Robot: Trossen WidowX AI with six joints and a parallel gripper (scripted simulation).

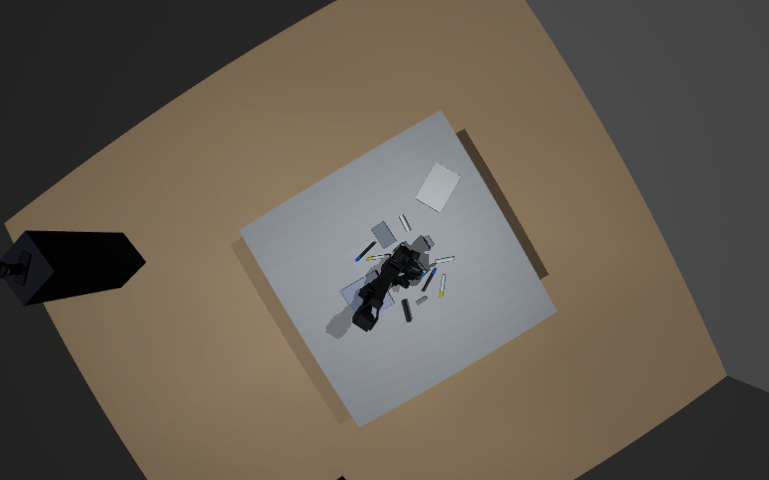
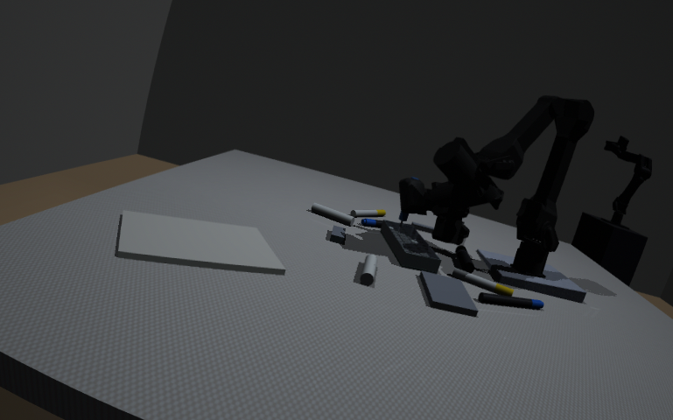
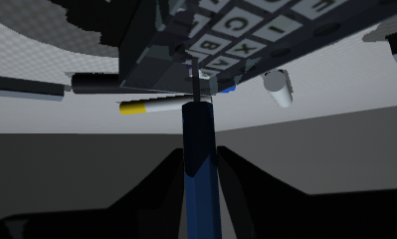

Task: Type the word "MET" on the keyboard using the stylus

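Now: the blue stylus 10 mm below my gripper tip. From my gripper tip the other things lie so: grey pad (20 mm behind, 280 mm to the left, 70 mm below); then white pad (370 mm ahead, 270 mm to the left, 70 mm below).
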